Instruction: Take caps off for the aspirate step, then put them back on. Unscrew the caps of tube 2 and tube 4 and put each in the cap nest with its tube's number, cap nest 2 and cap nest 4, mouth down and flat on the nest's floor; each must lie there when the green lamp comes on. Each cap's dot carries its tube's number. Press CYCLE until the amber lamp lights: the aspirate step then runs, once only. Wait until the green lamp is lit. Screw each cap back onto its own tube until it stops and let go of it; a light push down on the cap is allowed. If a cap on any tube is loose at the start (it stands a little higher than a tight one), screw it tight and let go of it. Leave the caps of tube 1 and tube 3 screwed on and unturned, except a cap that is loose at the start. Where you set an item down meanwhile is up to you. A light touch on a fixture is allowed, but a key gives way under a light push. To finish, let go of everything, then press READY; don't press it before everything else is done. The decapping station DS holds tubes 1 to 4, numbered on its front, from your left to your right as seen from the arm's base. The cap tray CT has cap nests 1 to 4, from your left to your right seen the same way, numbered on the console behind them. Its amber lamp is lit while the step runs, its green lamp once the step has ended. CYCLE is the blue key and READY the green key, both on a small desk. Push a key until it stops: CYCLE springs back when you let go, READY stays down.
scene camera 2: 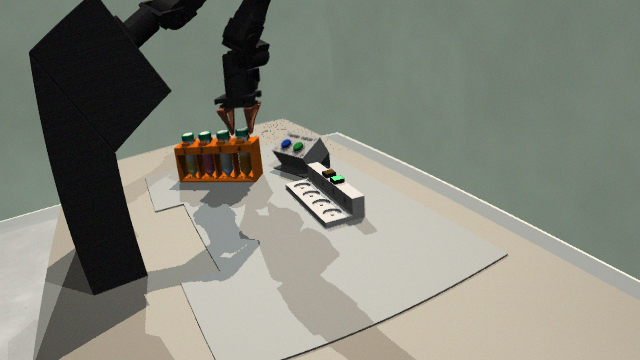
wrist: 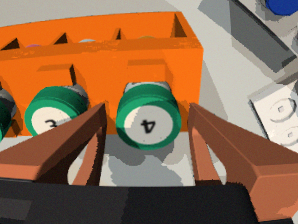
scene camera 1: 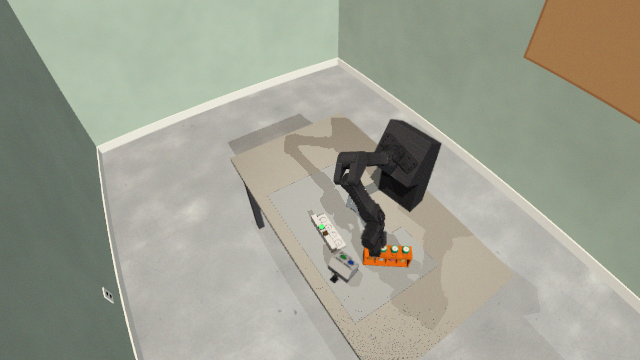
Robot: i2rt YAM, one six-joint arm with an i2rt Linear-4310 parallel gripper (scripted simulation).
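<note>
My gripper (scene camera 2: 241, 134), visible in the wrist view too (wrist: 147, 112).
</note>
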